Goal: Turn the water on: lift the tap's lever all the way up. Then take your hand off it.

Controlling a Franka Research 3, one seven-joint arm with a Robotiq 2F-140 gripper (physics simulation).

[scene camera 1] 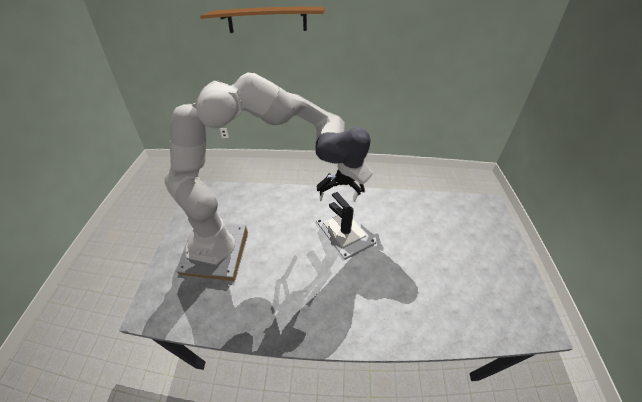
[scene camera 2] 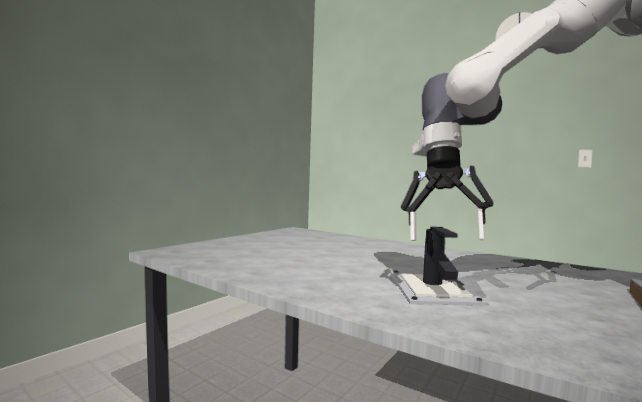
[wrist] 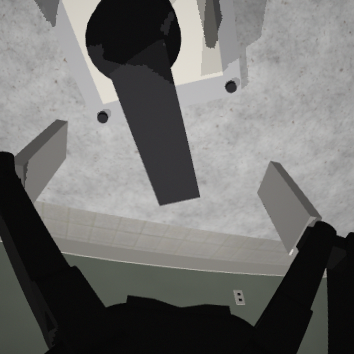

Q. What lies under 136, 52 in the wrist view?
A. A black lever.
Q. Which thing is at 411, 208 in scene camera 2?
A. My gripper.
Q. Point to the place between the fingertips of my gripper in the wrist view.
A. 168, 158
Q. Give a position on a base plate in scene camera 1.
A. At 350, 249
